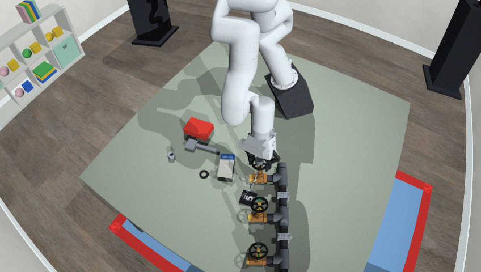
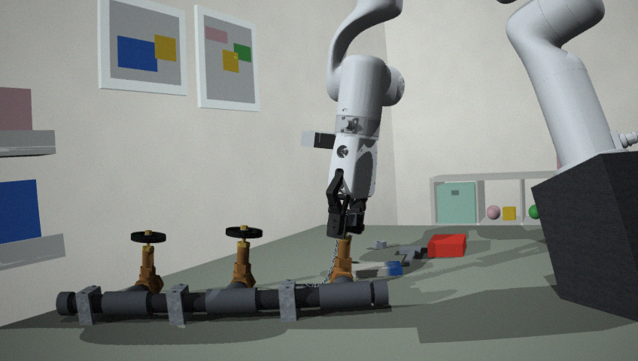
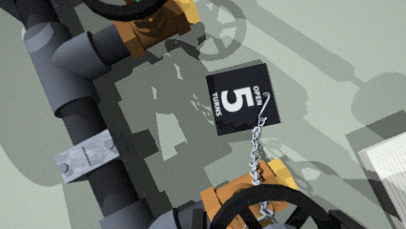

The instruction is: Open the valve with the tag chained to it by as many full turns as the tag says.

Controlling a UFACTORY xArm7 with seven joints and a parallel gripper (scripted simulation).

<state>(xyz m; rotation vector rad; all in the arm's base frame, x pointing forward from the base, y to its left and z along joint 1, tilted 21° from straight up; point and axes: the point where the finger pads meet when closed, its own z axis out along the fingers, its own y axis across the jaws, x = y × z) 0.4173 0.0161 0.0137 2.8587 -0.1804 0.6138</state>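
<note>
Right now the grey cap is 20 mm above my hand. The rest, counted from my hand: black washer 230 mm to the right, 120 mm below, 50 mm ahead; then blue box 150 mm to the right, 110 mm below, 10 mm behind; then black tag 120 mm below, 100 mm ahead, 20 mm to the right.
</note>
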